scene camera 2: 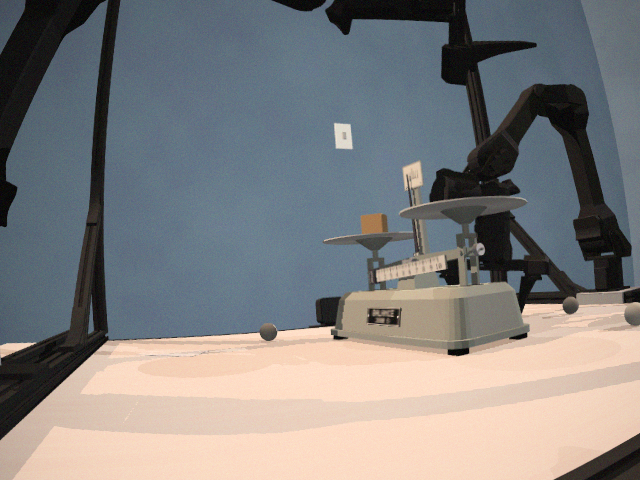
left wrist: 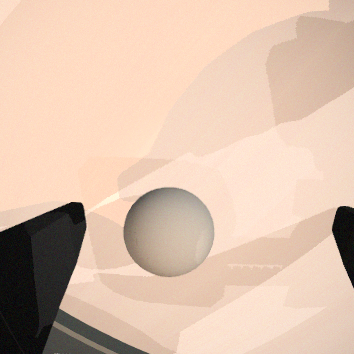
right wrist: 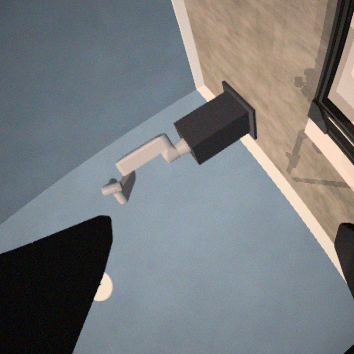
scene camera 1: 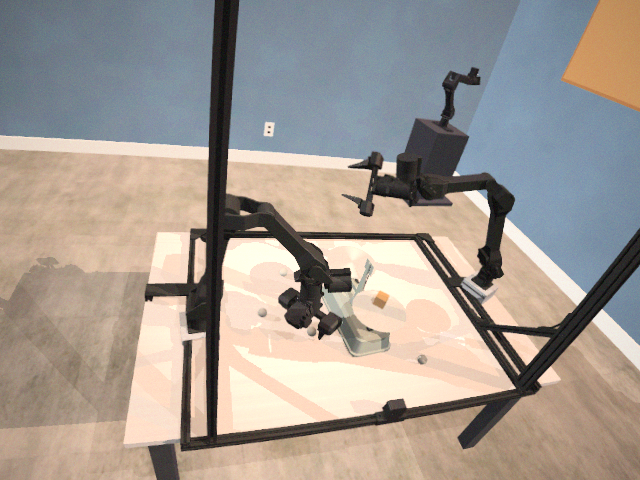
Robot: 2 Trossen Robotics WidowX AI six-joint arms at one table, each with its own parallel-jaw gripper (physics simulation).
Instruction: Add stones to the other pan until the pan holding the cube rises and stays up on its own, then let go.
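Places are measured from the left arm's base along level axes (x ahead, y left, z up), in millimetres.
Pixels of known places: left gripper, between the fingertips: [left wrist: 215,218] [scene camera 1: 307,330]; right gripper, between the fingertips: [scene camera 2: 539,4] [right wrist: 230,233] [scene camera 1: 344,180]; left arm's base, origin of its link: [scene camera 2: 609,290] [scene camera 1: 199,323]; right arm's base, origin of its link: [scene camera 1: 481,282].
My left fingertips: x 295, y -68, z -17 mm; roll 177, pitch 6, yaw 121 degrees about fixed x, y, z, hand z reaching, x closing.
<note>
For each thing: its top centre in the pictures, then the offset to it from my left fingertips. "spot": a spot on its surface instead.
- orange cube, centre of its top: [scene camera 2: 373,215] [scene camera 1: 382,295] dx +168, dy -55, dz +169 mm
- lower pan, centre of its top: [scene camera 2: 374,238] [scene camera 1: 379,309] dx +156, dy -77, dz +139 mm
- pale green balance, centre of its top: [scene camera 2: 407,163] [scene camera 1: 372,262] dx +156, dy +18, dz +228 mm
- grey stone, centre of its top: [left wrist: 160,261] [scene camera 1: 312,328] dx +7, dy -12, dz +23 mm
- balance's base edge, a spot on its surface: [left wrist: 100,340] spot: dx +88, dy -5, dz +9 mm
The orange cube [scene camera 1: 381,299] [scene camera 2: 373,223] sits on the lower pan [scene camera 1: 369,316] [scene camera 2: 338,239] of the pale green balance [scene camera 1: 368,345] [scene camera 2: 429,320]. The other pan [scene camera 2: 418,210] is higher, and no stone shows on it. My left gripper [scene camera 1: 306,325] [left wrist: 215,218] is open, pointing down over a grey stone [scene camera 1: 311,331] [left wrist: 169,232]. In the left wrist view this stone shows between the fingertips, nearer the left-hand one. In scene camera 2 the balance partly hides the left gripper. My right gripper [scene camera 1: 345,180] [right wrist: 230,233] is open and empty, high up and away from the balance.
Other stones lie on the table: one [scene camera 1: 262,312] and another [scene camera 1: 283,271] left of the balance in scene camera 1, and one [scene camera 1: 422,359] [scene camera 2: 268,331] on the cube pan's side. The balance's base edge [left wrist: 100,340] is close to the left fingers. A black frame [scene camera 1: 320,424] borders the table.
</note>
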